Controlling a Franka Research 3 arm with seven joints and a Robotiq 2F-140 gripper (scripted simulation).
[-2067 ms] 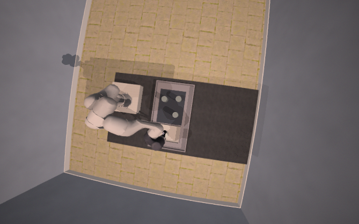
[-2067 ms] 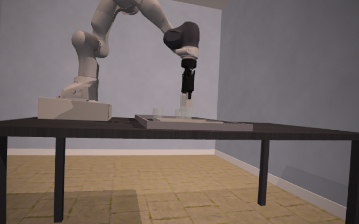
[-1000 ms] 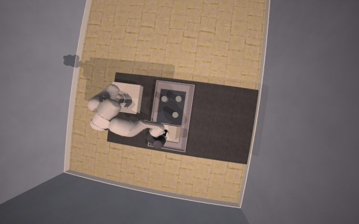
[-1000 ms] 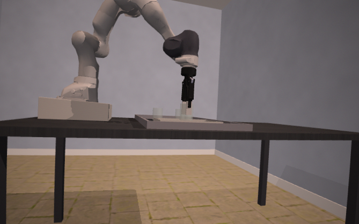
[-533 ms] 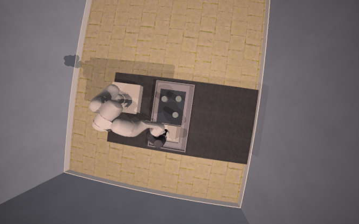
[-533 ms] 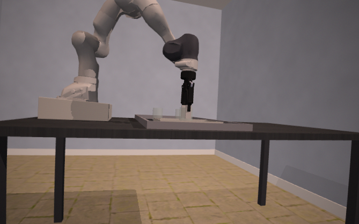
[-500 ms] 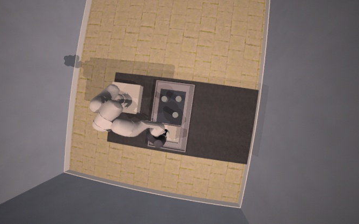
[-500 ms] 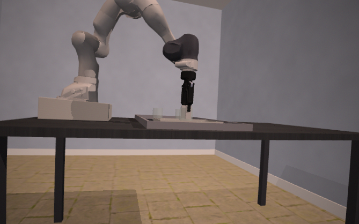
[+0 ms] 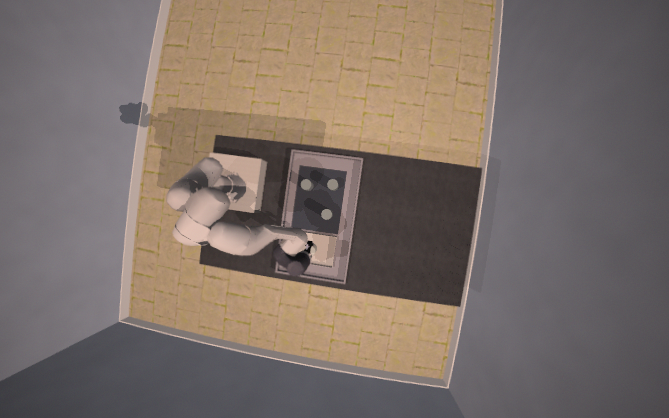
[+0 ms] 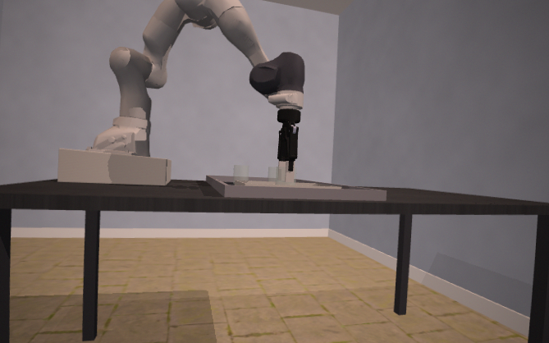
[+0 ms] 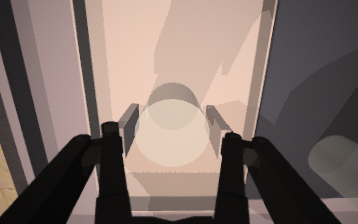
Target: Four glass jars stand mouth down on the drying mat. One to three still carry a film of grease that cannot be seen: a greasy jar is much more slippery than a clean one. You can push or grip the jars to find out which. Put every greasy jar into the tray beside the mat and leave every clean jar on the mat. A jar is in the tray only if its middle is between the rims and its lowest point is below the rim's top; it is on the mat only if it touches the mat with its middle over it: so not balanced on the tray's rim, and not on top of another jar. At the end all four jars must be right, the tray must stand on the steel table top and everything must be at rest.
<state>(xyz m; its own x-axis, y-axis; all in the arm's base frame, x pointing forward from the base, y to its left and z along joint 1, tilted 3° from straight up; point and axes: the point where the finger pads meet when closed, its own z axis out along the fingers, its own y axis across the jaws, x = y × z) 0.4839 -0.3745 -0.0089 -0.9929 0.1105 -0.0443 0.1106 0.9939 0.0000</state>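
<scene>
Right now the tray is 60 mm below my hand. From my hand the other things lie so: grey steel top (210 mm to the left, 60 mm below, 40 mm ahead); then dark drying mat (320 mm to the left, 60 mm below, 30 mm ahead).
</scene>
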